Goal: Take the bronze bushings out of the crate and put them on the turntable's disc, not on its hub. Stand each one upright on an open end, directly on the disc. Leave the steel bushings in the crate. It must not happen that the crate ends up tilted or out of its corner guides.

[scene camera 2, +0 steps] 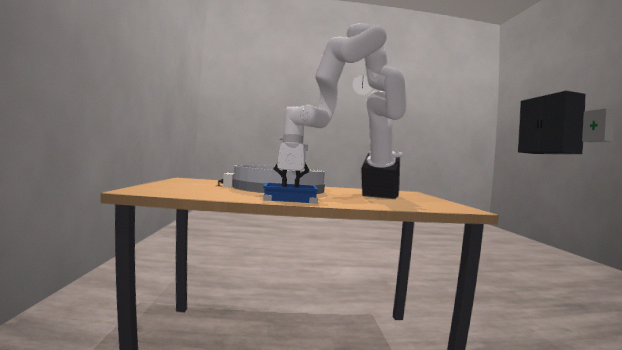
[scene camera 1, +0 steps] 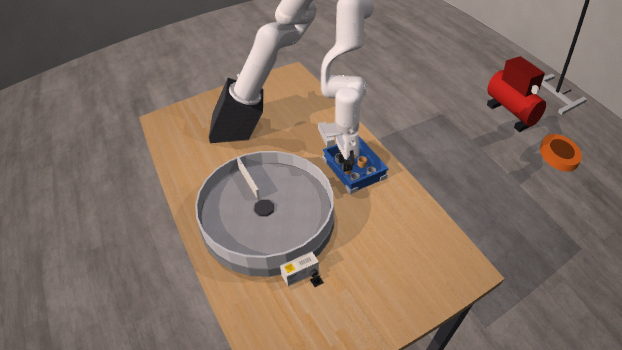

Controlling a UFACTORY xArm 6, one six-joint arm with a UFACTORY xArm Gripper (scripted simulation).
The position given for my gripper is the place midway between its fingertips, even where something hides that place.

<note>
I see my gripper (scene camera 2: 290, 188) and a blue crate (scene camera 1: 365, 180).
The blue crate also shows in scene camera 2 (scene camera 2: 301, 194).
</note>
